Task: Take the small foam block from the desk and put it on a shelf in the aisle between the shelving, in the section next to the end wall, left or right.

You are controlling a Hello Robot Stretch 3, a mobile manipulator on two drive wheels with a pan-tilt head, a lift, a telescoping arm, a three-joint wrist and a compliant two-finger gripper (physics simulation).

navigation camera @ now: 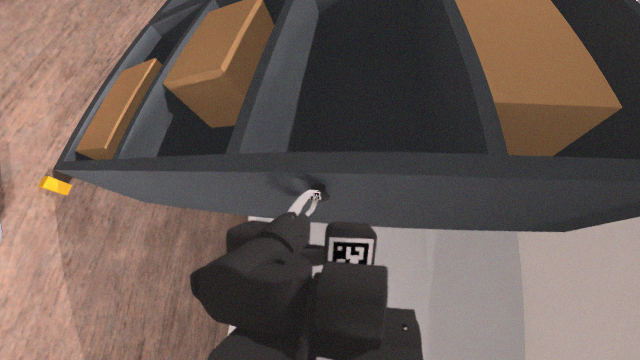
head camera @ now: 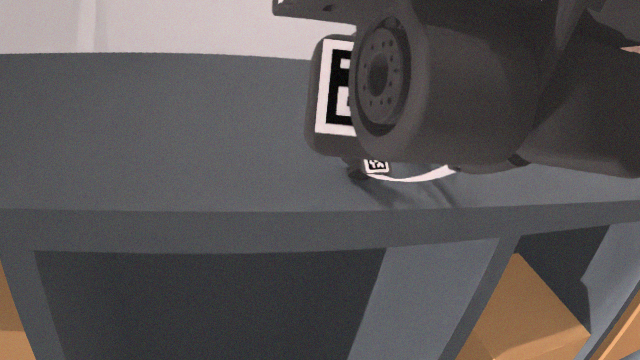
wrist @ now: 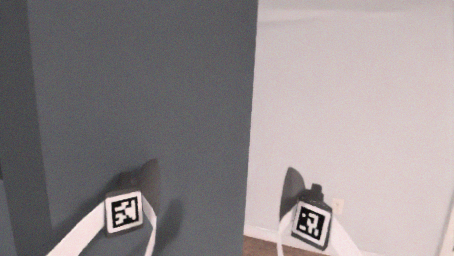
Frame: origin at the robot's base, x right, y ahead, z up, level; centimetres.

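Seen in the pictures: gripper, fingertip midpoint: (navigation camera: 319, 222) (wrist: 221, 182).
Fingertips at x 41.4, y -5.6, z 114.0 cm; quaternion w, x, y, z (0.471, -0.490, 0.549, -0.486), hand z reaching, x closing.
Observation:
A point is followed by its place in that frame.
My gripper (wrist: 221, 182) {x 41.4, y -5.6, z 114.0 cm} is open and empty, its two fingertips wide apart. The left finger is against or close to the dark grey side panel of the shelving (head camera: 150, 130) {x 48.6, y -2.4, z 132.3 cm} (navigation camera: 450, 197) {x 45.2, y -0.7, z 138.3 cm} (wrist: 145, 90) {x 43.1, y 0.4, z 120.8 cm}; the right finger is past the panel's edge, in front of the pale wall. In the head and navigation views the wrist hides part of the gripper. The yellow foam block (navigation camera: 55, 185) {x 35.0, y -2.2, z 6.1 cm} is apart from the gripper, low by the far left corner of the shelving in the navigation view, seemingly on the wooden floor. The desk does not show.
Brown boxes (navigation camera: 215, 65) {x 54.2, y 35.0, z 77.7 cm} (navigation camera: 120, 110) {x 49.7, y 26.2, z 32.4 cm} (navigation camera: 545, 60) {x 50.6, y 27.8, z 160.6 cm} (head camera: 525, 310) {x 63.3, y 28.4, z 65.4 cm} stand in the shelving's compartments. A pale wall (head camera: 175, 25) {x 184.2, y -53.6, z 130.6 cm} (wrist: 350, 100) {x 158.9, y -103.5, z 114.9 cm} lies beyond the panel, with a small outlet (wrist: 338, 205) {x 157.3, y -105.1, z 41.0 cm} low on it. Wooden floor (navigation camera: 30, 65) {x 30.1, y 45.2, z 0.1 cm} runs along the shelving's left side in the navigation view.

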